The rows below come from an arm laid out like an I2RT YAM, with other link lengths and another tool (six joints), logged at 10 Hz.
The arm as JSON. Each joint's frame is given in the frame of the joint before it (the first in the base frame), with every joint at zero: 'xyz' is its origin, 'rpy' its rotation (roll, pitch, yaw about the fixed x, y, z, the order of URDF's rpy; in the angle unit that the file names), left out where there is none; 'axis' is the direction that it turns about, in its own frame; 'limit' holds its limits. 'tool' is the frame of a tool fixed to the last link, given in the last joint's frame.
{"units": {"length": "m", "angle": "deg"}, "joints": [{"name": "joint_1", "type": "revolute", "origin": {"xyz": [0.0, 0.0, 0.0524], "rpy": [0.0, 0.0, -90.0]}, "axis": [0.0, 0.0, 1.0], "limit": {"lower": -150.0, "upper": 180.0}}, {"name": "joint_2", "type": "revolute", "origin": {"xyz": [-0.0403, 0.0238, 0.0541], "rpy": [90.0, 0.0, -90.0]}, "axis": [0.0, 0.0, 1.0], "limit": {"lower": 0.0, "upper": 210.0}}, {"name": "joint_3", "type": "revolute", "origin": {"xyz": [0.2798, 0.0, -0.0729], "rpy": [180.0, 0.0, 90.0]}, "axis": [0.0, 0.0, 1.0], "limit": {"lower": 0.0, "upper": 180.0}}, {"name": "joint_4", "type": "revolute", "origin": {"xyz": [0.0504, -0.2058, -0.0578], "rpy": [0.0, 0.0, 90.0]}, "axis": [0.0, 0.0, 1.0], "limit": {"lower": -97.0, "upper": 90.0}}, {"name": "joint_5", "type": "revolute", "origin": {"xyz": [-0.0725, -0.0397, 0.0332], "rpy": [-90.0, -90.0, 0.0]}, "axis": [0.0, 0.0, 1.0], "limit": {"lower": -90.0, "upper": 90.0}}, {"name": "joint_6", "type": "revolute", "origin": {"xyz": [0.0, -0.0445, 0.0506], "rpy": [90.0, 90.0, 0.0]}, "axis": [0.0, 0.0, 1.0], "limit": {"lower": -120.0, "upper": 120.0}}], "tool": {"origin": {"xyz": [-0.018, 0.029, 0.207], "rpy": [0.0, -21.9, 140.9]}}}
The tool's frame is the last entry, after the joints.
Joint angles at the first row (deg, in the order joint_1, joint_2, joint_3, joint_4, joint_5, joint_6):
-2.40, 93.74, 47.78, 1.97, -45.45, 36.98
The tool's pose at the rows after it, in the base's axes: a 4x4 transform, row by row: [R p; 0 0 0 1], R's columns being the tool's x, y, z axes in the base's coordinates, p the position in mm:
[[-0.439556 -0.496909 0.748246 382.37], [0.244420 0.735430 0.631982 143.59], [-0.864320 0.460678 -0.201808 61.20], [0 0 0 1]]
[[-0.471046 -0.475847 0.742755 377.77], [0.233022 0.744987 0.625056 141.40], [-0.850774 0.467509 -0.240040 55.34], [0 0 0 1]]
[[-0.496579 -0.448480 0.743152 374.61], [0.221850 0.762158 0.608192 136.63], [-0.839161 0.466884 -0.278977 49.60], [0 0 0 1]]
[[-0.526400 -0.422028 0.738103 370.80], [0.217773 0.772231 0.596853 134.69], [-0.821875 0.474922 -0.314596 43.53], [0 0 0 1]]
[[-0.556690 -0.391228 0.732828 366.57], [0.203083 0.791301 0.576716 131.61], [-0.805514 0.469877 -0.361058 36.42], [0 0 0 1]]
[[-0.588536 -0.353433 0.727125 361.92], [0.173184 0.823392 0.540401 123.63], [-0.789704 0.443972 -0.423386 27.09], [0 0 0 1]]
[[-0.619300 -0.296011 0.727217 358.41], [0.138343 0.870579 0.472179 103.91], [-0.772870 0.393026 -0.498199 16.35], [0 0 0 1]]
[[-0.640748 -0.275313 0.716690 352.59], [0.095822 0.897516 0.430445 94.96], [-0.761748 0.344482 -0.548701 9.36], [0 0 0 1]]
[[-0.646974 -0.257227 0.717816 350.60], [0.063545 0.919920 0.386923 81.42], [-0.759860 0.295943 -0.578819 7.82], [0 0 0 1]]
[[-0.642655 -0.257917 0.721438 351.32], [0.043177 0.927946 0.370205 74.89], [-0.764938 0.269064 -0.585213 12.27], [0 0 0 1]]
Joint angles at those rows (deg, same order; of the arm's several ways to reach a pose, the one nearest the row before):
-2.22, 93.52, 48.93, -0.75, -44.24, 36.25
-2.03, 93.84, 50.16, -4.13, -43.21, 35.78
-1.92, 94.00, 51.22, -7.07, -41.57, 35.60
-1.65, 94.56, 52.17, -9.47, -40.45, 35.89
-0.92, 94.94, 53.33, -12.35, -38.20, 36.23
-0.05, 95.30, 54.86, -16.07, -34.50, 36.21
0.00, 95.71, 56.71, -20.41, -29.32, 35.96
1.24, 95.71, 57.65, -23.18, -25.20, 35.74
1.32, 95.27, 58.54, -25.43, -21.89, 35.06
1.27, 94.65, 59.65, -27.16, -20.48, 34.28

